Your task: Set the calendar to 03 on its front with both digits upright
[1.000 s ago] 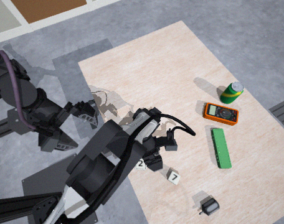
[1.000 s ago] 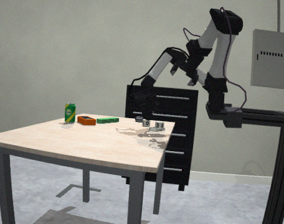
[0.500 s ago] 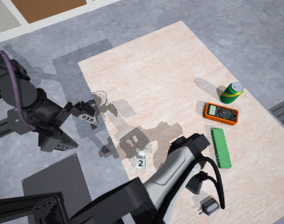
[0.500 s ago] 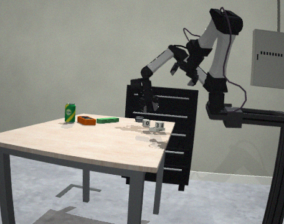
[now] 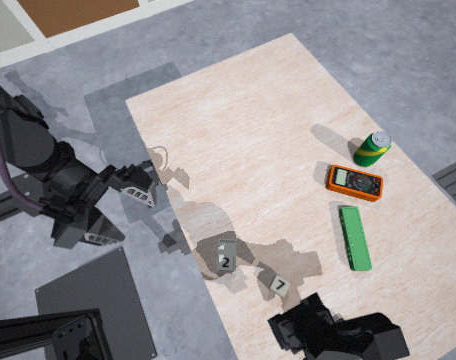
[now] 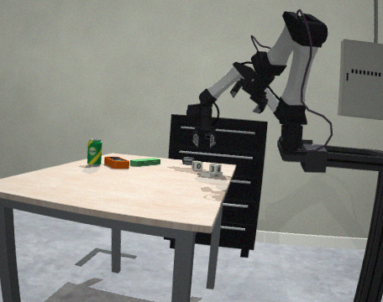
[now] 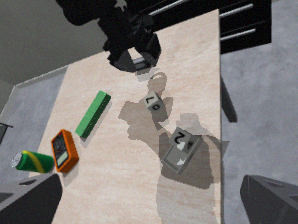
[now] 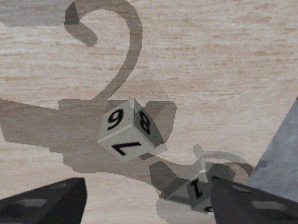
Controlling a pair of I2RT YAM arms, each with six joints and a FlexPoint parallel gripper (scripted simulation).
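Observation:
The white tray is 8 cm behind my right hand, 18 cm to the left of it and 11 cm below it. From my right hand the other things lie so: black plug adapter (9 cm ahead, 9 cm to the right, 10 cm below); then green bar (27 cm ahead, 9 cm to the left, 10 cm below).

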